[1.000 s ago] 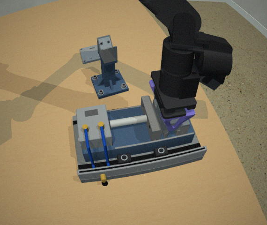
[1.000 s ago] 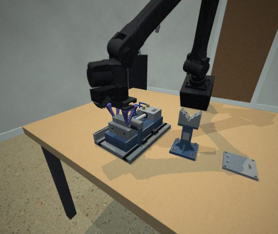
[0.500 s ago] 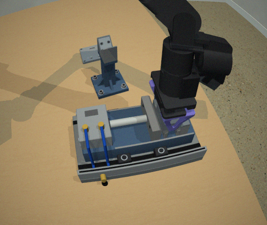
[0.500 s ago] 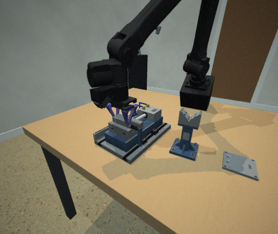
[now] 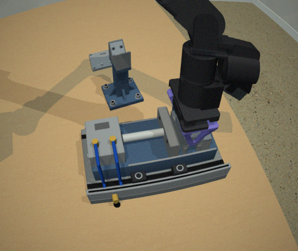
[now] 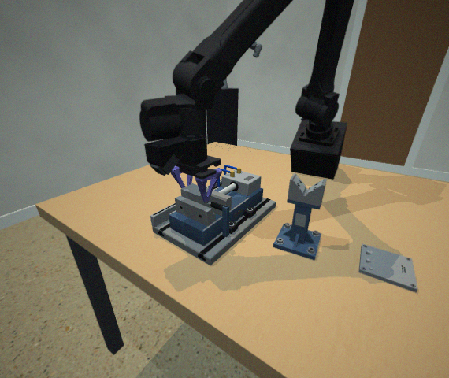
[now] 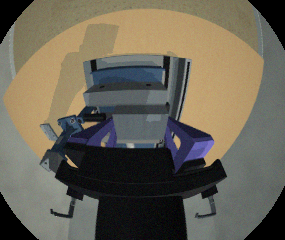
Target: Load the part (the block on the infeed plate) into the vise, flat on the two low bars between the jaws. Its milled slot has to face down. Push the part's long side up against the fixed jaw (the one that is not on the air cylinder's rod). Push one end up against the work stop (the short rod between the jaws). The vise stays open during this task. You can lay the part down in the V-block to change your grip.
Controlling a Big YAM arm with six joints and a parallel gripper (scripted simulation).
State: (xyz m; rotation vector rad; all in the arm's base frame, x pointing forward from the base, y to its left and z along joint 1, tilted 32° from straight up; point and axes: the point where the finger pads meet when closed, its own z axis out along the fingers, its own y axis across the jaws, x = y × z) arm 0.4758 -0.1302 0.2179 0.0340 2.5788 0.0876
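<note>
My gripper is now 10 mm above the grey part. Round my hand: fixed jaw (30 mm ahead, 20 mm to the left, 20 mm below); black work stop (70 mm to the left, 10 mm below); moving jaw (30 mm behind, 20 mm to the left, 20 mm below).
</note>
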